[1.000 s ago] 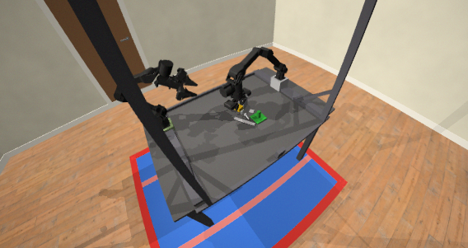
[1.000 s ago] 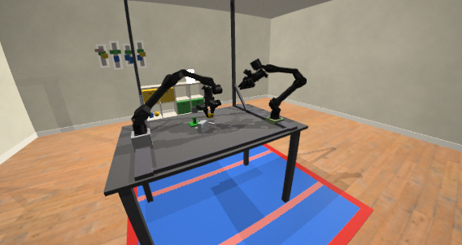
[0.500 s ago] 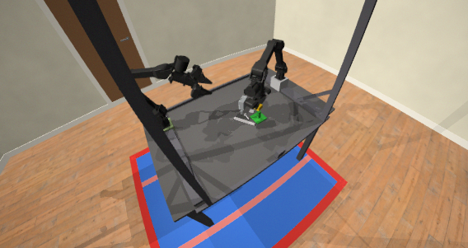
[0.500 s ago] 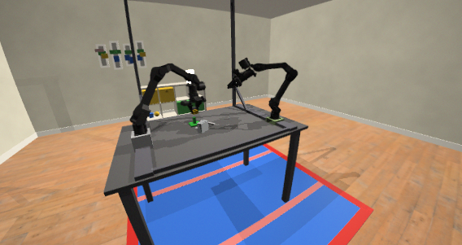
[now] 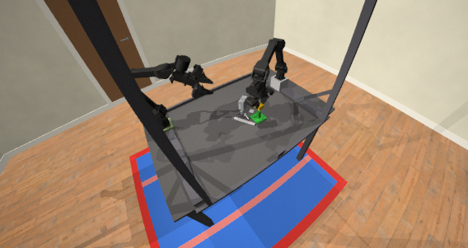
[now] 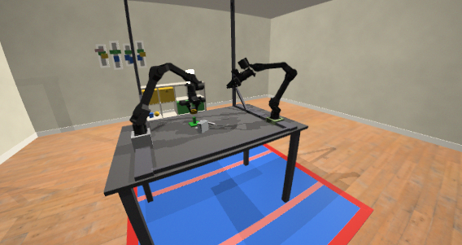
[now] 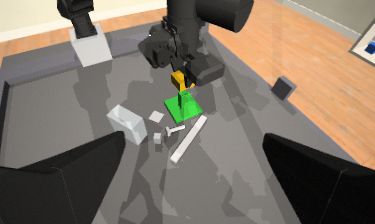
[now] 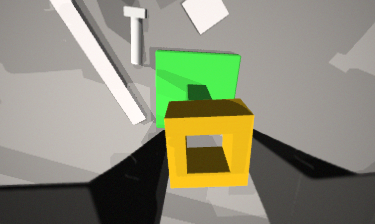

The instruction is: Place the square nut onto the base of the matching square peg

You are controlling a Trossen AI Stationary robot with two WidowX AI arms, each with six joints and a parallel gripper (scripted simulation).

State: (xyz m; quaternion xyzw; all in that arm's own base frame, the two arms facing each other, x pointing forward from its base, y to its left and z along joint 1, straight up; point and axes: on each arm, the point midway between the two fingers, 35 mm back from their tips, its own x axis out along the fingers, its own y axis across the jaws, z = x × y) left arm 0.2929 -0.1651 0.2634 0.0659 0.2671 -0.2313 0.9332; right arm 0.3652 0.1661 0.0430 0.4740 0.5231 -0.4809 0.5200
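My right hand is 8 cm short of the flat white tile, 1 cm to the right of it and 13 cm above it. Also, from my right hand: long white bar: 2 cm ahead, 10 cm to the left, 13 cm below; white t-shaped bolt: 5 cm ahead, 6 cm to the left, 12 cm below; small grey cube: 9 cm ahead, 8 cm to the left, 12 cm below.
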